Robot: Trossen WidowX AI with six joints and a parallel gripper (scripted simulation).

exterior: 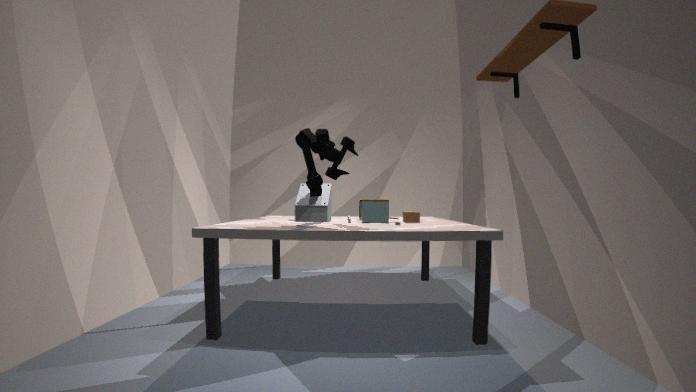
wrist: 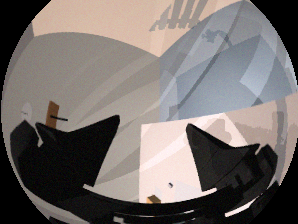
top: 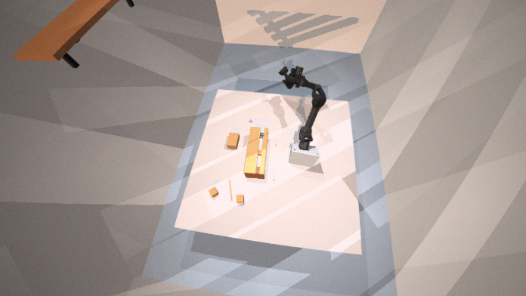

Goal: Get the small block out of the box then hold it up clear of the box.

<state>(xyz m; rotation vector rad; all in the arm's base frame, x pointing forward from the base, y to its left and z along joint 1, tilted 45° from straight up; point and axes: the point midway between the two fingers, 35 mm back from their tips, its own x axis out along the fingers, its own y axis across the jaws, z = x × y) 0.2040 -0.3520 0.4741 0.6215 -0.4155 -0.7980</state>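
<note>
Right now the box is 62 cm to the left of my gripper tip, 21 cm below it and 9 cm ahead of it. Also, from my gripper tip: thin stick (93 cm to the left, 29 cm ahead, 27 cm below).
</note>
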